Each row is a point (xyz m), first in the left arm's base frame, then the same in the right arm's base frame.
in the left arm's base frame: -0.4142 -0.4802 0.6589
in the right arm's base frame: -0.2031 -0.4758 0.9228
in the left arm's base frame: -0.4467 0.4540 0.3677
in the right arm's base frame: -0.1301 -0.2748 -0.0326
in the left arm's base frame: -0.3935 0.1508 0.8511
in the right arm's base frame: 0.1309 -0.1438 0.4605
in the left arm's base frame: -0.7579 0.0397 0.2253
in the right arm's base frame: -0.5651 -0.2875 0.2826
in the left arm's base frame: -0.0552 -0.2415 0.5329
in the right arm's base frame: 0.0348 -0.7197 0.6301
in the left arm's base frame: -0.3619 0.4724 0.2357
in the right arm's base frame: -0.1527 -0.4062 -0.1173
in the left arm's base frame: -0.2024 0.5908 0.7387
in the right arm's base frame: 0.3238 -0.1837 0.0089
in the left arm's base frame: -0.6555 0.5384 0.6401
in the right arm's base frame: -0.0693 0.0663 0.0372
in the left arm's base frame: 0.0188 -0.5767 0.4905
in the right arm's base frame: -0.0449 -0.9225 0.8987
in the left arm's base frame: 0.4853 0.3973 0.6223
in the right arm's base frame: 0.6619 -0.8199 0.0780
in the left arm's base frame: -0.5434 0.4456 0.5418
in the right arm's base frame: -0.0850 -0.1065 0.0643
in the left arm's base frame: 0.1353 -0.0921 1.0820
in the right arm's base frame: 0.5724 -0.4811 0.7492
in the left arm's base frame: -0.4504 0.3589 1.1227
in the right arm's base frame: 0.3338 0.1332 0.4117
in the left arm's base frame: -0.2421 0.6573 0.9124
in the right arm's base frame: 0.4309 -0.0289 0.0362
